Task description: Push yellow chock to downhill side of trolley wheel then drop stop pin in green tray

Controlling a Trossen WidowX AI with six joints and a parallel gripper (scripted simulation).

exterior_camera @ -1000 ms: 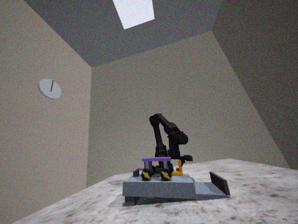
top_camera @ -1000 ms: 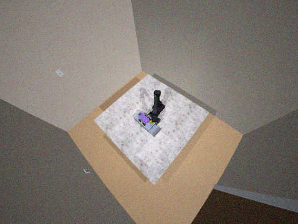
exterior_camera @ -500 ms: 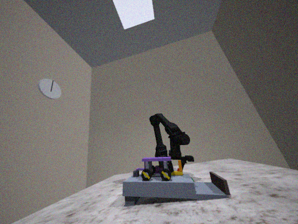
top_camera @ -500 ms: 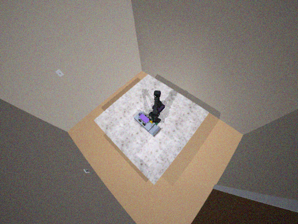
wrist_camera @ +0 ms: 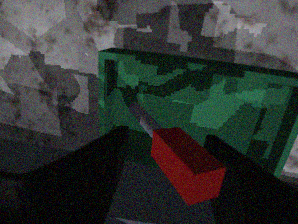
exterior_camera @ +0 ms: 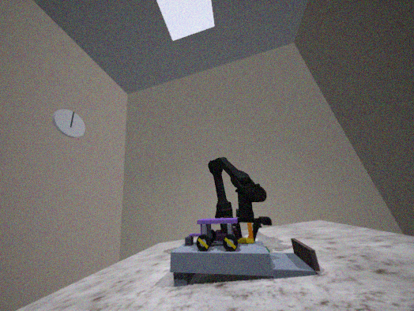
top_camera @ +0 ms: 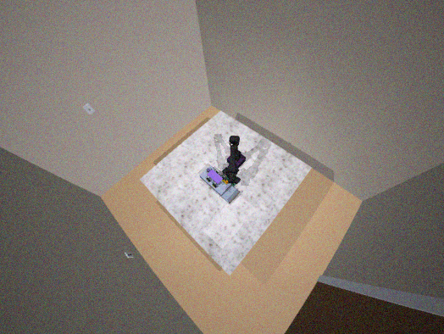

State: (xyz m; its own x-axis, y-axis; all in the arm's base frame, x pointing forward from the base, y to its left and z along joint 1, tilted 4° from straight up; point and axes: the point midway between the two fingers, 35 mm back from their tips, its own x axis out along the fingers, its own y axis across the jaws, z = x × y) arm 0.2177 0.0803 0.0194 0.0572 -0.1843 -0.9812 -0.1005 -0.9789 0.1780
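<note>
My gripper tip is 70 mm short of the yellow chock, 40 mm below it and 10 mm to the left of it. Round my gripper tip: purple trolley: 110 mm ahead, 100 mm to the right, 70 mm above; then grey ramp: 110 mm to the right, 110 mm ahead; then red-headed stop pin: right at my gripper tip.
</note>
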